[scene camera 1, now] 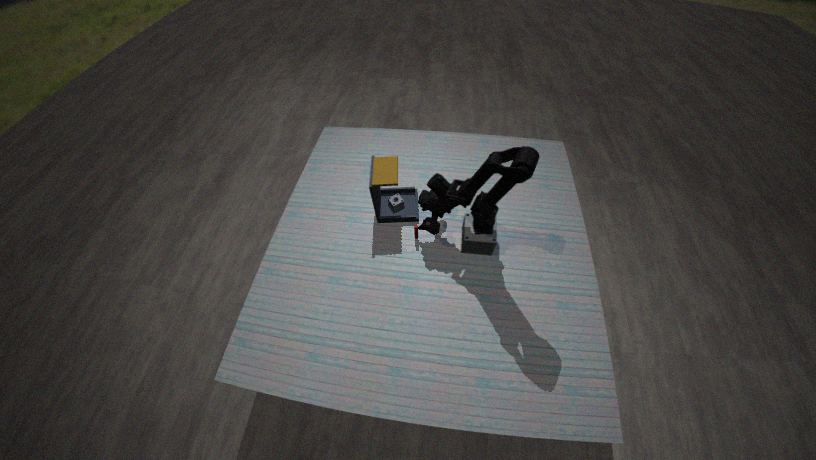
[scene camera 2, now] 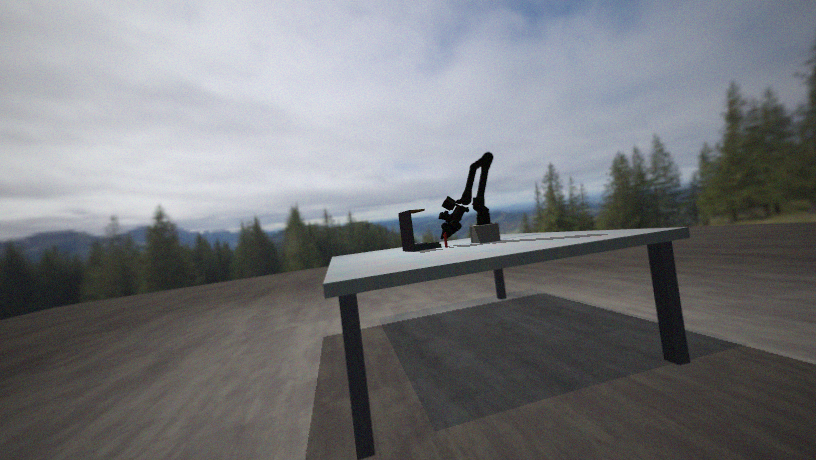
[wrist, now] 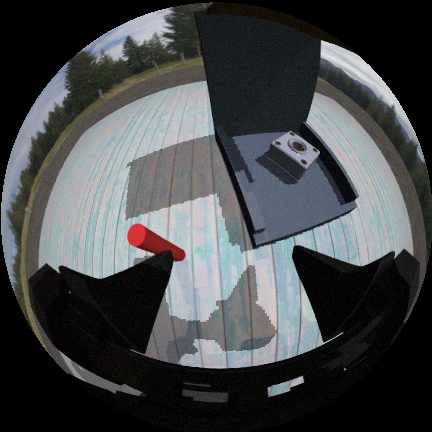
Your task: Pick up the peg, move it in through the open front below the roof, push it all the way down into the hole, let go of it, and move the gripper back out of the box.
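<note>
The red peg stands upright on the table outside the box. My gripper is open and empty, low over the table in front of the box. In the wrist view the peg is just beyond the left fingertip, which covers part of its lower end, and it is not between the fingers. The dark box has a yellow roof above its back part. The light grey block with the round hole sits on the box floor.
Low side walls edge the box floor, and a tall back wall carries the roof. The robot's base stands on the striped table, across from the box. Shadows of the arm and box fall on the table.
</note>
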